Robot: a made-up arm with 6 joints. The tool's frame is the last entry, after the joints.
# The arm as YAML. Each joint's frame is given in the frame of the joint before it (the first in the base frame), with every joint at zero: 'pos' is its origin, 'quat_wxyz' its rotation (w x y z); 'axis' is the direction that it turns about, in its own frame. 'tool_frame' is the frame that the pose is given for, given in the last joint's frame.
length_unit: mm
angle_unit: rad
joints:
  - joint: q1
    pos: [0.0, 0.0, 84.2]
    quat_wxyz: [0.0, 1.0, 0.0, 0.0]
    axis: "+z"
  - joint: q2
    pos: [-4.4, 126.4, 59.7]
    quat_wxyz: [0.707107, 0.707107, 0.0, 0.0]
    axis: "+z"
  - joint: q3
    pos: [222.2, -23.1, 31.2]
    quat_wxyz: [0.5, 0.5, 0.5, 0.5]
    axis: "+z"
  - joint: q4
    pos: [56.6, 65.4, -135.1]
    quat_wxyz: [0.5, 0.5, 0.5, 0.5]
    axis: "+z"
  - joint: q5
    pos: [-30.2, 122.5, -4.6]
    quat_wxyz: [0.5, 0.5, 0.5, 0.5]
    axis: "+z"
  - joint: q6
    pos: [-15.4, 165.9, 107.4]
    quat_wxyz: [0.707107, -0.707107, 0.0, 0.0]
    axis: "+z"
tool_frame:
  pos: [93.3, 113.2, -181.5]
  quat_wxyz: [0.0, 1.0, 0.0, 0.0]
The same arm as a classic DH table. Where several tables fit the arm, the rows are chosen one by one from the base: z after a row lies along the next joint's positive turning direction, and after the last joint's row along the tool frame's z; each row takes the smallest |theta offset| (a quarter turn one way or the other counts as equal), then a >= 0, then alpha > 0; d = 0 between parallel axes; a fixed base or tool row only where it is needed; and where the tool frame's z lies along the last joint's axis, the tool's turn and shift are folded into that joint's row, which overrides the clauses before.
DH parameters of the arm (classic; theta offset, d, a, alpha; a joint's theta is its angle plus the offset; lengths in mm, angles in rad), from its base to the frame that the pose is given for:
base (fixed): 0.0000 0.0 0.0 3.1416
q1: 0.0000 -24.5 -4.4 1.5708
q2: -1.5708 -95.2 23.1 -1.5708
q3: -1.5708 87.1 65.4 1.5708
q4: 1.5708 52.0 122.5 1.5708
q5: 0.0000 77.2 -15.4 -1.5708
q6: 0.8815 0.0 146.7 3.1416
tool (fixed): 0.8815 15.6 0.0 0.0000

